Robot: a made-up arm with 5 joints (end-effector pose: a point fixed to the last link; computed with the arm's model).
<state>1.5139 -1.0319 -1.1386 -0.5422 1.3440</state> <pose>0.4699 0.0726 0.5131 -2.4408 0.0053 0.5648</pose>
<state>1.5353 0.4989 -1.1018 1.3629 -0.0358</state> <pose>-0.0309 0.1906 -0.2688 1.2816 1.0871 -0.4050</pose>
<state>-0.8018 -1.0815 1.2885 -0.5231 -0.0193</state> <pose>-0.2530 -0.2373 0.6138 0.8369 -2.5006 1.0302</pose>
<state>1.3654 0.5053 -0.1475 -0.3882 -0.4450</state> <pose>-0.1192 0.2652 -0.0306 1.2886 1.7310 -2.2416</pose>
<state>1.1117 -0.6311 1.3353 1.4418 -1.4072</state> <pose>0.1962 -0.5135 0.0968 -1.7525 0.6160 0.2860</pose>
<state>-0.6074 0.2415 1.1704 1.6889 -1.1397</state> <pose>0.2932 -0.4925 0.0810 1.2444 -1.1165 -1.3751</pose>
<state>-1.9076 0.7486 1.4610 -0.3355 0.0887</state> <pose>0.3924 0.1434 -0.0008 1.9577 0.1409 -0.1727</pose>
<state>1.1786 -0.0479 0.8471 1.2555 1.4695</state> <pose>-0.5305 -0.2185 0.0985 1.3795 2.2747 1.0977</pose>
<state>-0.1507 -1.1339 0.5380 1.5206 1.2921</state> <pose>-0.5003 -0.1716 0.4297 -1.7455 -1.6565 -1.1419</pose>
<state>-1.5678 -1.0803 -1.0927 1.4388 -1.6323</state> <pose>0.0381 0.0900 0.3955 0.7839 -1.6540 0.8227</pose>
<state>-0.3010 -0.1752 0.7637 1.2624 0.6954</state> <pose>-0.2008 -0.4131 0.6422 -0.3778 -2.4538 0.0316</pose>
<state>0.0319 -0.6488 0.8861 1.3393 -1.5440</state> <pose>0.0609 -0.5218 0.1939 -1.9974 1.5950 0.8148</pose>
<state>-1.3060 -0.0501 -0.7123 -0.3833 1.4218</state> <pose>-0.5933 -0.3046 0.1479 -0.3303 0.6585 -1.7330</pose>
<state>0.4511 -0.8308 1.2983 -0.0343 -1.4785</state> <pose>-0.1409 -0.3417 0.3764 -2.0625 1.7305 -0.7885</pose>
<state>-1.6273 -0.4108 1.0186 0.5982 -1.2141</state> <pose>0.3653 -0.2288 0.1360 1.3340 -0.6211 -0.7258</pose>
